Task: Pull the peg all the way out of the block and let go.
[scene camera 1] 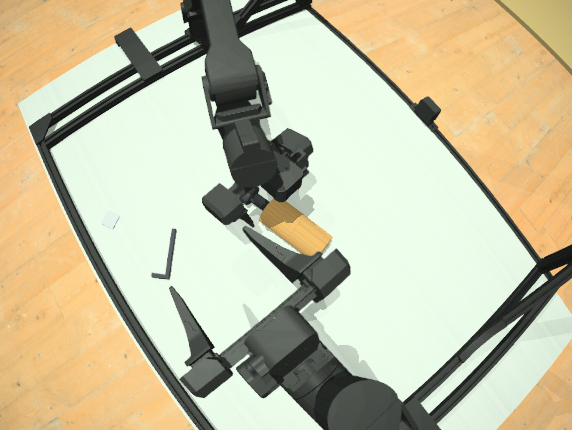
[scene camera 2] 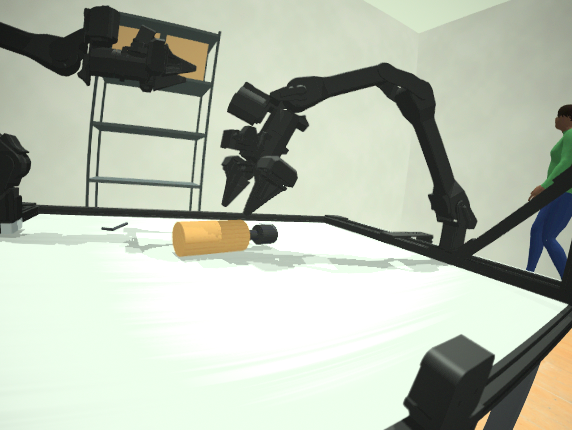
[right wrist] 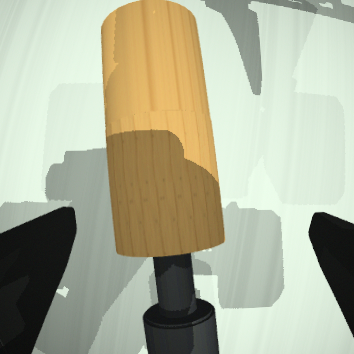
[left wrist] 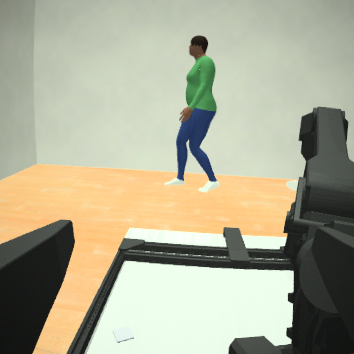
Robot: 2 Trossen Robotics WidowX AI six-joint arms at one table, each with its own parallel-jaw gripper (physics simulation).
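Frame: origin at the left arm's base, x down, y back, z left, level; metres.
Seen in the pictures: left gripper, fingertip midpoint: [scene camera 1: 207,257] [scene camera 2: 190,74] [left wrist: 197,237]; right gripper, fingertip midpoint: [scene camera 1: 272,208] [scene camera 2: 233,210] [right wrist: 196,222]; right arm's base at its link origin: [scene camera 1: 202,31] [scene camera 2: 450,250].
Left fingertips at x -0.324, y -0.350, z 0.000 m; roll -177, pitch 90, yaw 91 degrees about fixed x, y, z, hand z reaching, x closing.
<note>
Offsets run from my left fingertips to a thing's top centre. "pt": to the spot under its first point.
An orange-brown wooden cylindrical block @[dx +0.288, dy -0.025, dz -0.175 m] [scene camera 1: 305,235] [scene camera 2: 210,237] [right wrist: 160,115] lies on its side on the table. A black peg @[dx +0.297, dy -0.098, dz -0.161 m] [scene camera 2: 266,234] [right wrist: 181,332] with a thick round head sticks out of one end; part of its shaft shows between head and block. In scene camera 1 my right arm partly covers the peg. My right gripper [scene camera 1: 267,212] [scene camera 2: 235,209] [right wrist: 196,222] is open and empty, pointing down above the block's peg end. My left gripper [scene camera 1: 208,258] [scene camera 2: 190,74] [left wrist: 197,237] is open and empty, held high, well above the table.
A dark L-shaped piece [scene camera 1: 171,255] [scene camera 2: 116,227] and a pale square @[pt dx +0.341, dy -0.272, dz +0.080 m] [scene camera 1: 110,220] [left wrist: 123,334] lie on the table. A black frame [scene camera 1: 480,186] borders it, with a dark box-shaped mount @[pt dx +0.300, dy -0.034, dz -0.567 m] [scene camera 1: 427,110] [scene camera 2: 450,380]. A person [scene camera 2: 562,160] [left wrist: 202,85] stands beyond the table.
</note>
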